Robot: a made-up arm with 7 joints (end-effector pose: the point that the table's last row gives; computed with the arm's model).
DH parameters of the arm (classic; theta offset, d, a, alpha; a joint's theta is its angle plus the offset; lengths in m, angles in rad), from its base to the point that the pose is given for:
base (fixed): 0 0 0 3.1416
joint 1: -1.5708 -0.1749 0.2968 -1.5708
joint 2: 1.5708 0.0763 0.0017 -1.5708
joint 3: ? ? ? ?
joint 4: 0 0.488 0.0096 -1.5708
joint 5: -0.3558 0 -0.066 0
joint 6: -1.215 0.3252 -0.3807 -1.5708
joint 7: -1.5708 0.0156 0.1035 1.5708
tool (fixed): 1.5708 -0.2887 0 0
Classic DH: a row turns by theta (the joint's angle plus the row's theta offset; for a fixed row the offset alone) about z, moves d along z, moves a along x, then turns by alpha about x.
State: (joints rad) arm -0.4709 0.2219 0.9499 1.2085 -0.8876 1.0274 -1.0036
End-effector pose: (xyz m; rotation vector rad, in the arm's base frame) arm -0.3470 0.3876 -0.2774 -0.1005 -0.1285 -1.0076
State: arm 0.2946 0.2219 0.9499 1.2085 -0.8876 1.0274 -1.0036
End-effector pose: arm 0.0184 0.5199 -0.2774 -0.1548 -0.0896 -1.7712
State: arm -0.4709 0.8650 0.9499 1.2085 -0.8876 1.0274 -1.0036
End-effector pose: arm -0.4513 0.5926 -0.0635 0.2759 0.4266 -0.9856
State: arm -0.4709 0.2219 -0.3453 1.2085 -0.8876 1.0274 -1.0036
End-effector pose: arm -0.5740 0.1344 0.2661 -1.1154 0.5909 -0.4908
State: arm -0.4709 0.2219 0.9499 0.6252 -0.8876 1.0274 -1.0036
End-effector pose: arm -0.0946 0.1487 -0.1843 -0.2824 -0.5810 -0.6513
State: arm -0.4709 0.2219 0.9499 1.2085 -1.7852 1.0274 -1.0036
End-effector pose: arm -0.0836 0.1955 -0.3120 0.0939 0.3337 -0.2547
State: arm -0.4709 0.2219 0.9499 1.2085 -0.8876 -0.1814 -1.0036
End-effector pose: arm -0.0360 0.2317 -0.3534 0.1580 0.4828 0.0136
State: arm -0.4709 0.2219 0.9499 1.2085 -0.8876 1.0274 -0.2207
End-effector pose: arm -0.1495 0.5131 -0.2722 0.6131 -0.5119 -0.8976
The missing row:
joint 3: -1.5708 -0.2855 0.0788 1.5708
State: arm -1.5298 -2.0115 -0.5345 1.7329 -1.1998 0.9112 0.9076
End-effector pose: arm 0.0035 -0.1593 0.0385 0.5141 -1.8626 0.1639
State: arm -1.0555 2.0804 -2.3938 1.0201 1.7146 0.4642 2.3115
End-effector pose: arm 0.3851 -0.6246 0.3643 -1.9010 -1.5005 -0.4181
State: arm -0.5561 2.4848 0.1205 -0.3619 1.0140 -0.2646 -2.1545
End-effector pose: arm -0.4008 0.4849 0.0210 0.3064 0.4189 -0.3352
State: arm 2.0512 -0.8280 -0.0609 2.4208 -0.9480 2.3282 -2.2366
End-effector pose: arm 0.5752 -0.6278 -0.8163 -0.1904 -0.8490 -0.3484
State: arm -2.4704 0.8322 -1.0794 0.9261 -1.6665 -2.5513 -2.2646
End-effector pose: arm 0.4064 -0.8642 0.6344 -0.6575 -1.9600 0.3509
